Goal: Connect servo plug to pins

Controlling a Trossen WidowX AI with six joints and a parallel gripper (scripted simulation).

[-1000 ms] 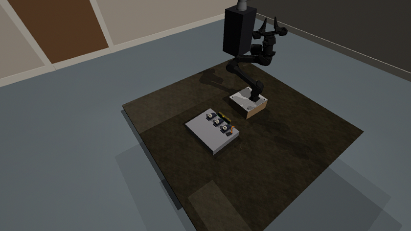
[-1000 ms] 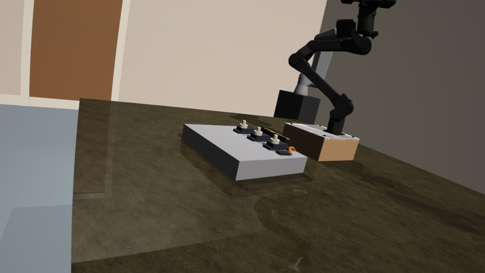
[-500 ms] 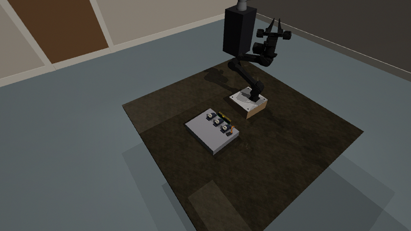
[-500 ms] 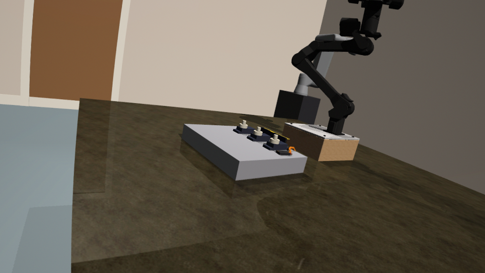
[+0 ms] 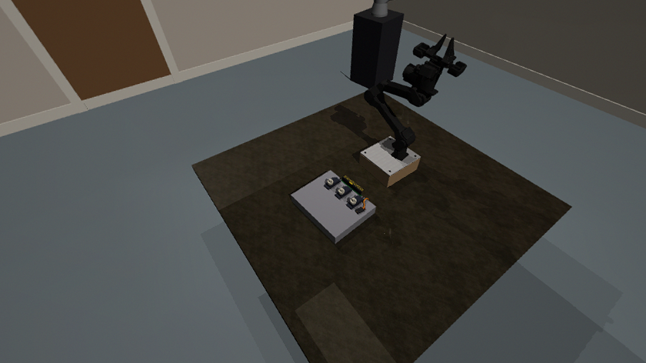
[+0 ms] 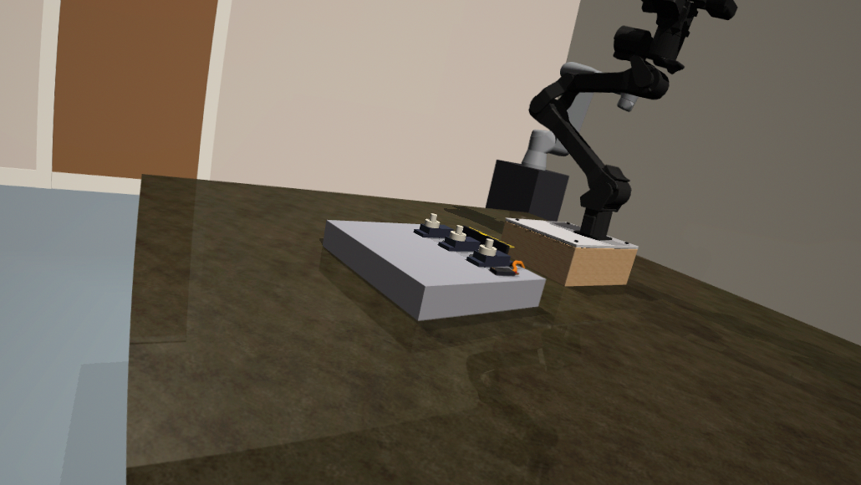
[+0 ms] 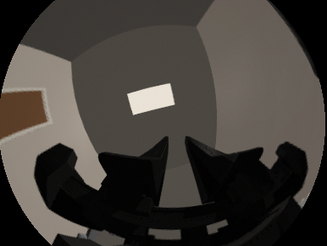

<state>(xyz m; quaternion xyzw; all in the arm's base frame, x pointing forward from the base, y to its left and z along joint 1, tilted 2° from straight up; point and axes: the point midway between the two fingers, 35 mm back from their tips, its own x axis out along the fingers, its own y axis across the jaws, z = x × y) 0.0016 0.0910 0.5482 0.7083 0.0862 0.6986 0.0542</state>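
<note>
My gripper tip is now 600 mm above the yellow-green band, 290 mm short of it and 130 mm to the left of it. Also, from my gripper tip: grey holder slab (650 mm below, 450 mm ahead, 140 mm to the right).
</note>
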